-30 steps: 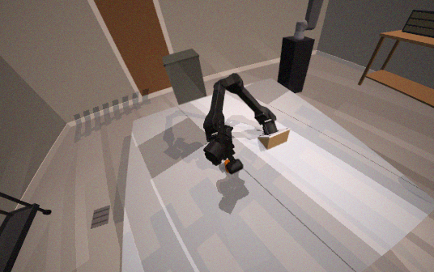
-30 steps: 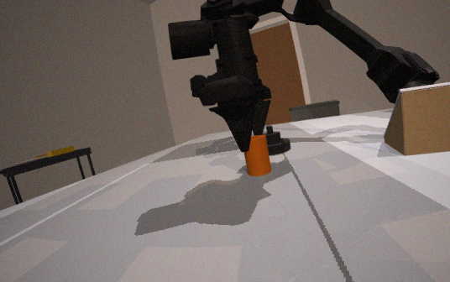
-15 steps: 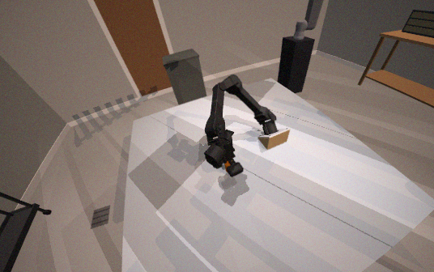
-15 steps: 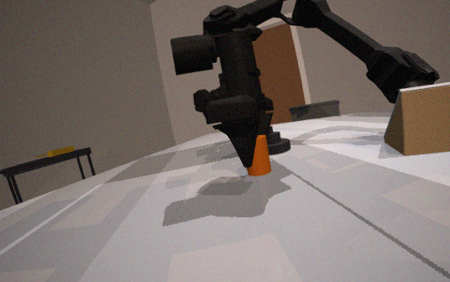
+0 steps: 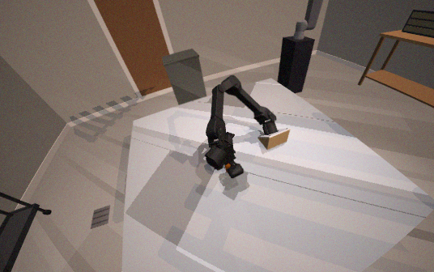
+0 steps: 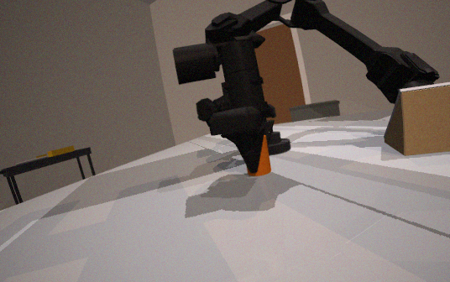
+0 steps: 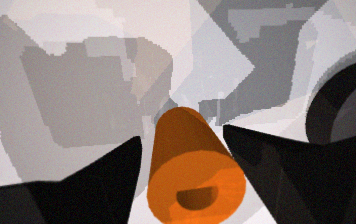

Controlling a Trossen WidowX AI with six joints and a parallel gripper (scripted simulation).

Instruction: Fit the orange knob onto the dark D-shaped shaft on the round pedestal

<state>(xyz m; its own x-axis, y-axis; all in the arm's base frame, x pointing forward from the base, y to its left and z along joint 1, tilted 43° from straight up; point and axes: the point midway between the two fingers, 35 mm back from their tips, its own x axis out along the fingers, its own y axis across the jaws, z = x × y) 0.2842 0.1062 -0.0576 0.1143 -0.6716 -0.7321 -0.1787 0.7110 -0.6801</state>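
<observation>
The round pedestal lies 2 cm ahead of my gripper tip, 14 cm to the right of it and 2 cm above it. Round my gripper tip: orange knob: 2 cm above.
</observation>
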